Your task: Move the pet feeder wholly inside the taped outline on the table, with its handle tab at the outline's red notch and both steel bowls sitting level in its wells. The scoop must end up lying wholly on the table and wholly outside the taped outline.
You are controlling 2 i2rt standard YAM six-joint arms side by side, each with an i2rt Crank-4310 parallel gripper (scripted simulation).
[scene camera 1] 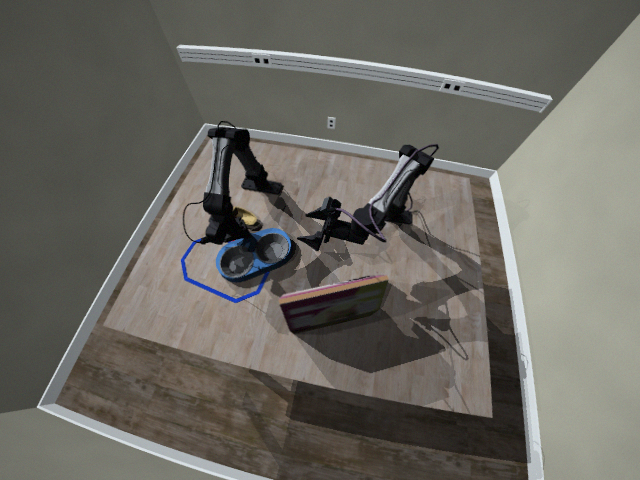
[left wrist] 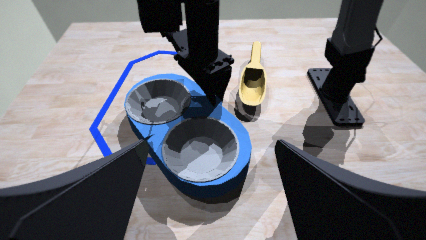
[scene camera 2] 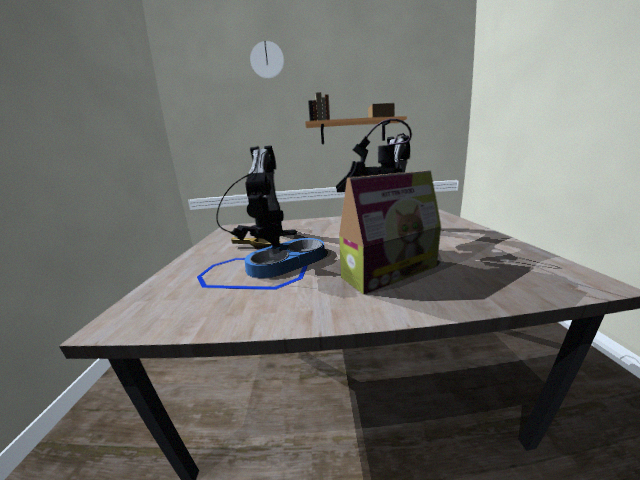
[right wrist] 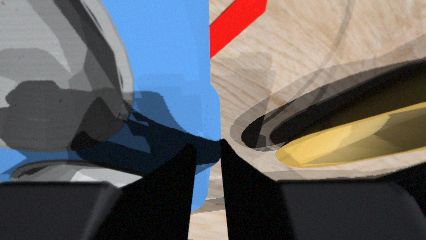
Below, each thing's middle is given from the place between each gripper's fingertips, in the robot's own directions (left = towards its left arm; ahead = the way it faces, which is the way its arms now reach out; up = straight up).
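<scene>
The kitten food bag (scene camera 2: pixel 390 228) is 41 cm to the left of my right hand, 20 cm ahead of it and 11 cm above it, and going by their middles it's the farthest from that hand of the things named here. There's a blue taped outline (left wrist: pixel 99 139) that's 14 cm ahead of my right hand, 6 cm to the right of it and 4 cm below, while the yellow scoop (left wrist: pixel 252 89) is 10 cm to the right of that same hand, 10 cm behind it and 2 cm below. As for the blue pet feeder (scene camera 2: pixel 295 260), it's 6 cm ahead of my right hand, 5 cm to the left of it and 3 cm below it.
Counting from my left hand (scene camera 1: pixel 301 226), you'd find the blue taped outline 320 mm to the right, 260 mm below and 130 mm ahead. The yellow scoop is 360 mm to the right of my left hand, 240 mm below it and 110 mm behind it, and the blue pet feeder is 240 mm below that hand, 210 mm to the right of it and 50 mm ahead. The kitten food bag is 190 mm ahead of my left hand, 150 mm to the left of it and 110 mm below it.
</scene>
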